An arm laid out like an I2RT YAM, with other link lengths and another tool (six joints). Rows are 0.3 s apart.
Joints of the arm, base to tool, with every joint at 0 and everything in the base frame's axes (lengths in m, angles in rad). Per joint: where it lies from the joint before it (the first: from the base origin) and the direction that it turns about. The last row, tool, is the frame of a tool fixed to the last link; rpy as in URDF.
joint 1: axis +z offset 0 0 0.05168
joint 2: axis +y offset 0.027 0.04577 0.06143
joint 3: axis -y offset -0.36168 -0.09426 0
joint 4: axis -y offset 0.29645 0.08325 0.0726
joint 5: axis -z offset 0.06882 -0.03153 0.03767
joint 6: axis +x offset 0.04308 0 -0.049
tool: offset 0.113 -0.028 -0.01 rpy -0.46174 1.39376 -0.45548
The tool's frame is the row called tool.
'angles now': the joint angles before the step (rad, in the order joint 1, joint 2, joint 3, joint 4, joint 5, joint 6). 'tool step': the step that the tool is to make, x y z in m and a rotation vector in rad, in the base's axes. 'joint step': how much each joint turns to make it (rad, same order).
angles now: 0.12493 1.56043 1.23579 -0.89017 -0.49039 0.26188
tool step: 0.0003 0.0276 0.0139 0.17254 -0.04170 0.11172
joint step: 0.00010 -0.00006 0.00044 0.03353 -0.19527 -0.05213
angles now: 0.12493 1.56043 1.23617 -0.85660 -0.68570 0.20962
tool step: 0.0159 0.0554 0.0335 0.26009 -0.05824 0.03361
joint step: 0.06036 0.00001 -0.00002 0.24427 -0.20404 0.20458
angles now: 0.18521 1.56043 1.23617 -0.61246 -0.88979 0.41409
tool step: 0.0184 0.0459 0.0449 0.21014 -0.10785 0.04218
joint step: 0.05960 -0.00036 0.00006 0.35062 -0.11398 0.24615
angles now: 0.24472 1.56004 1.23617 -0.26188 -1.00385 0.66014
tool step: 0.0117 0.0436 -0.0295 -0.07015 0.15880 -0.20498
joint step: 0.14411 0.04832 -0.00060 0.07520 0.30435 0.26393
